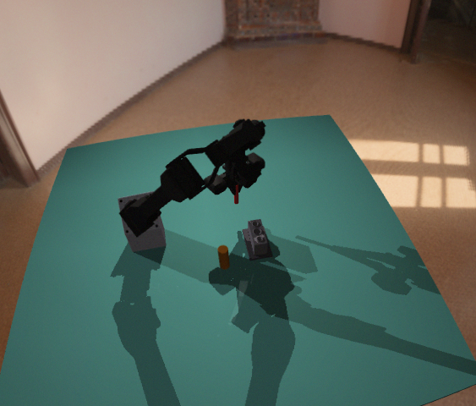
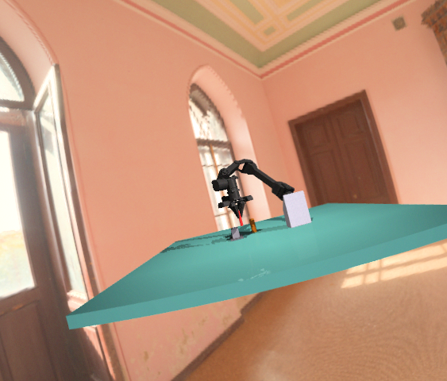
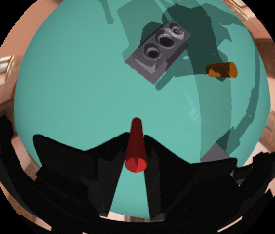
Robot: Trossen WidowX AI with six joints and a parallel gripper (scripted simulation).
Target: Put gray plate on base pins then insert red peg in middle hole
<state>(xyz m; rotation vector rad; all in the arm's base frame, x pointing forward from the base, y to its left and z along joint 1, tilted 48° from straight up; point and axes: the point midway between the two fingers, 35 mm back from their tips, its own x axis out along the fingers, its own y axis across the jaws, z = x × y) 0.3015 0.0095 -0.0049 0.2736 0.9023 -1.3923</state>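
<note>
My gripper tip is 30 mm short of the gray plate, 120 mm to the left of it and 70 mm above it. Also, from my gripper tip: red peg (right at my gripper tip); then orange cylinder (90 mm behind, 170 mm to the right, 80 mm below); then dark base (30 mm ahead, 120 mm to the right, 110 mm below).
</note>
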